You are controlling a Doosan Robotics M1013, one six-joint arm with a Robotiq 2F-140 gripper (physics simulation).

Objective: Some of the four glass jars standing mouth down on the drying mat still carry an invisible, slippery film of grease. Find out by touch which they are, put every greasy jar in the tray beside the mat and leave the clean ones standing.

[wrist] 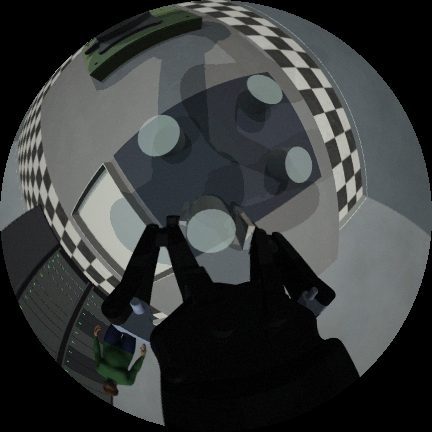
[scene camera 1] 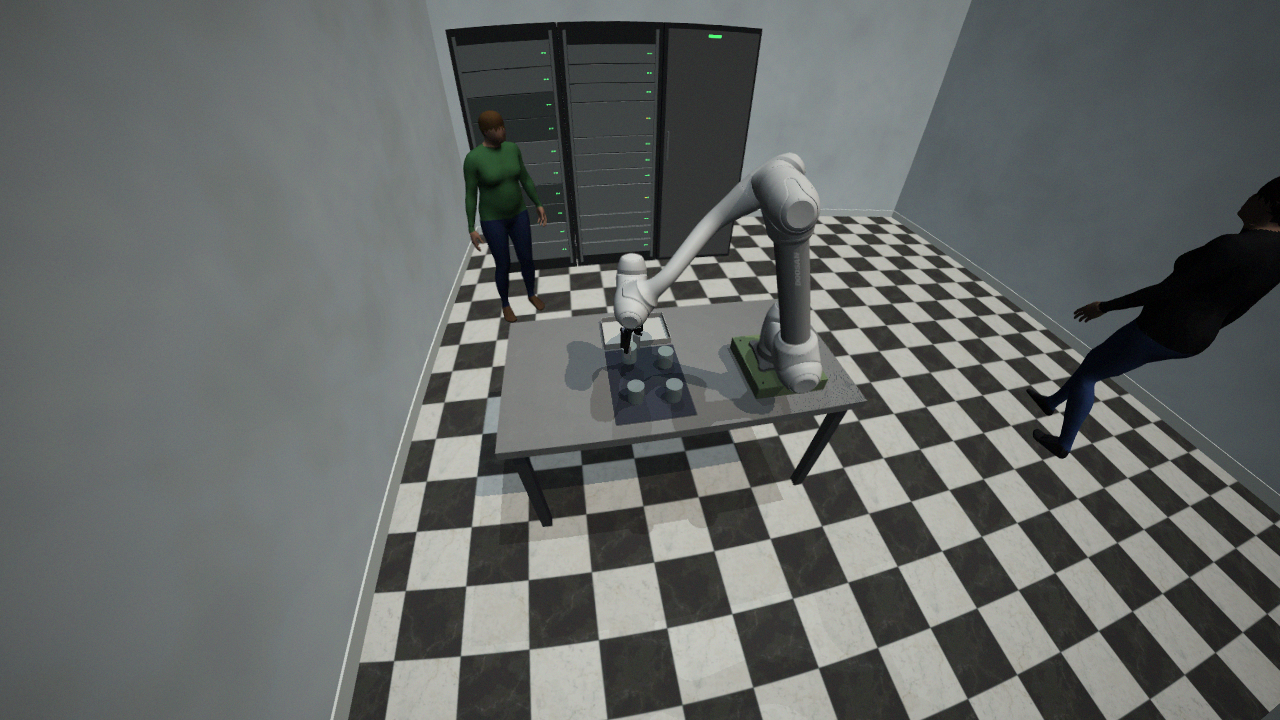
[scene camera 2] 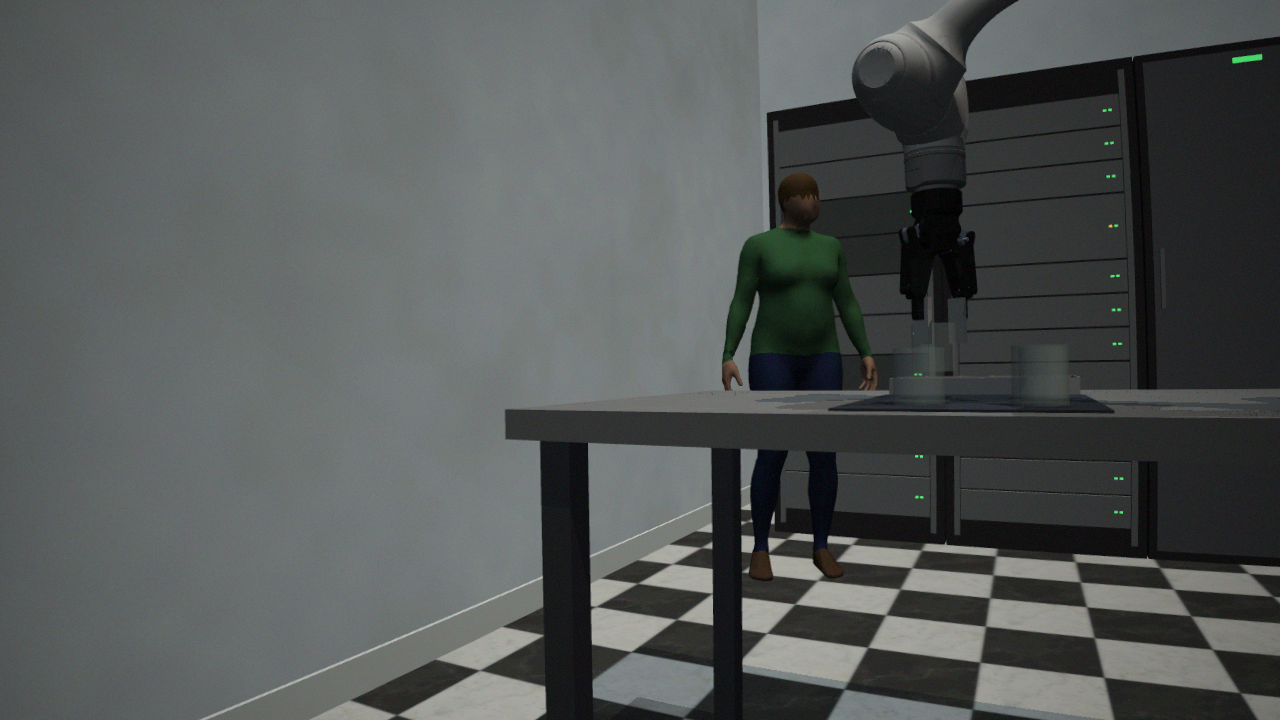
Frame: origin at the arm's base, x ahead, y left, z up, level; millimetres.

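Where they show: gripper, fingertip midpoint: (wrist: 210, 213) (scene camera 1: 632, 352) (scene camera 2: 940, 343).
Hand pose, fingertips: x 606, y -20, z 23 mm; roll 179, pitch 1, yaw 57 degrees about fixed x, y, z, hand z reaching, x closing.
Observation:
After its pixels a point has its place.
My gripper (scene camera 1: 630, 349) @(x 606, y -20, z 23 mm) (scene camera 2: 938, 324) @(x 606, y -20, z 23 mm) (wrist: 210, 213) @(x 606, y -20, z 23 mm) is shut on a pale glass jar (scene camera 1: 630, 358) (scene camera 2: 930, 335) (wrist: 211, 236) @(x 625, y -30, z 55 mm), upright and mouth down, held slightly above the mat's tray-side left corner in scene camera 1. Three jars stand on the dark drying mat (scene camera 1: 653, 413) @(x 536, y 235, z -58 mm) (scene camera 2: 850, 407) @(x 658, y 257, z -59 mm) (wrist: 150, 185) @(x 526, y -110, z -59 mm): the tray-side right jar (scene camera 1: 664, 358) @(x 473, y -4, z 2 mm) (wrist: 159, 135) @(x 469, y -34, z 15 mm), the front left jar (scene camera 1: 635, 392) @(x 602, y 188, z 12 mm) (scene camera 2: 919, 383) @(x 590, y 187, z -31 mm) (wrist: 298, 165) @(x 600, y 153, z 15 mm) and the front right jar (scene camera 1: 674, 390) @(x 455, y 185, z 12 mm) (scene camera 2: 1040, 374) @(x 448, y 187, z -21 mm) (wrist: 264, 90) @(x 457, y 149, z 15 mm). The white tray (scene camera 1: 657, 329) @(x 475, y -271, z -59 mm) (scene camera 2: 993, 384) @(x 552, y -159, z -43 mm) (wrist: 95, 210) @(x 491, y -289, z -60 mm) lies beside the mat. Grease is not visible.
The grey table (scene camera 1: 537, 394) @(x 992, y 117, z -62 mm) (scene camera 2: 716, 426) @(x 791, y 358, z -78 mm) carries everything. The arm's green base plate (scene camera 1: 756, 380) @(x 117, y 138, z -1 mm) (wrist: 145, 42) is right of the mat. A person in green (scene camera 1: 496, 183) (scene camera 2: 796, 286) (wrist: 117, 367) stands behind the table, and a person in black (scene camera 1: 1199, 286) stands to the right.

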